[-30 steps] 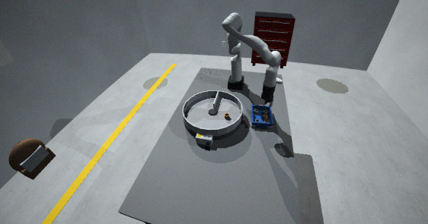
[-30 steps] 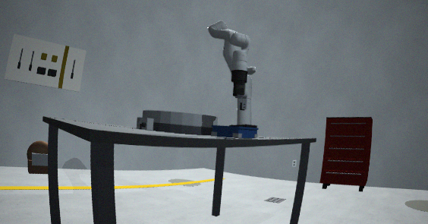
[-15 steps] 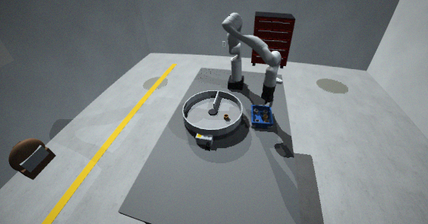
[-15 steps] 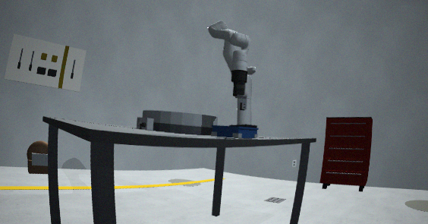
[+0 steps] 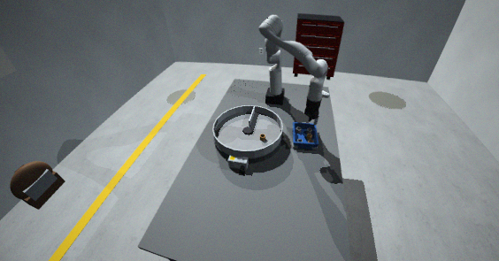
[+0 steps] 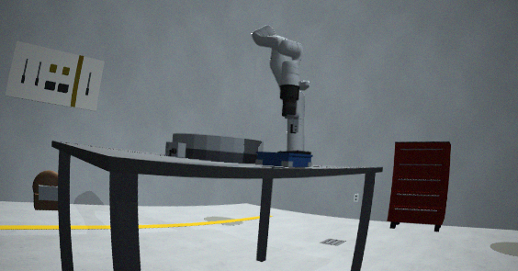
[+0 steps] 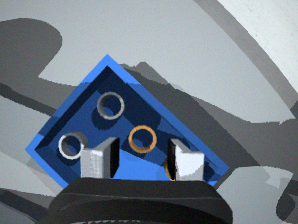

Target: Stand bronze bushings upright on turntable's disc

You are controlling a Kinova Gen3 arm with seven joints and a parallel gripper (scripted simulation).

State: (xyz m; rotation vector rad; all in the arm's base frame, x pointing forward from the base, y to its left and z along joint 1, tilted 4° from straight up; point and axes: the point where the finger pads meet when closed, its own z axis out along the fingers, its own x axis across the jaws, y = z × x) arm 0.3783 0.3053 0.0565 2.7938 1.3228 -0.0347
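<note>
Now: the blue crate 10 mm ahead of my hand, 30 mm to the right of it and 120 mm below it. From my hand the other things lie so: turntable 90 mm ahead, 370 mm to the right, 100 mm below.
</note>
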